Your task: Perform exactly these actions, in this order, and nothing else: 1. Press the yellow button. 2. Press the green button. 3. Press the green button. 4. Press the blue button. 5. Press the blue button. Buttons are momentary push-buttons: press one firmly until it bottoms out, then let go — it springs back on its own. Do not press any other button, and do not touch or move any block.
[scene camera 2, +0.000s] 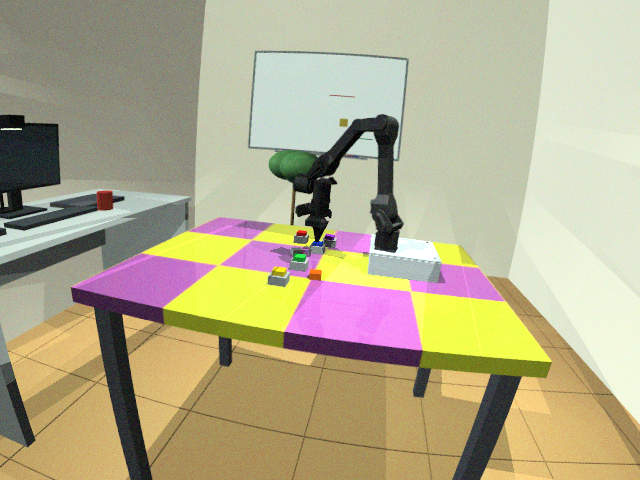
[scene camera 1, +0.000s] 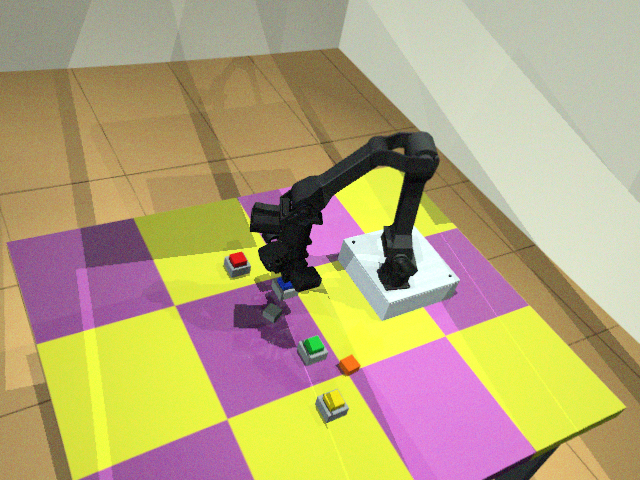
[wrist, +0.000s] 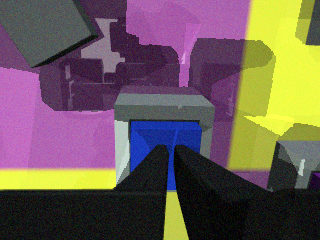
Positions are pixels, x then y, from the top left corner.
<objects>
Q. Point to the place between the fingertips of my gripper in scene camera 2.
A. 317, 241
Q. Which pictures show my gripper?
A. Scene camera 2, scene camera 1 and the wrist view: all of them.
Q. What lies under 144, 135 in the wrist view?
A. A blue button.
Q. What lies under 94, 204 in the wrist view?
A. My gripper.
</objects>
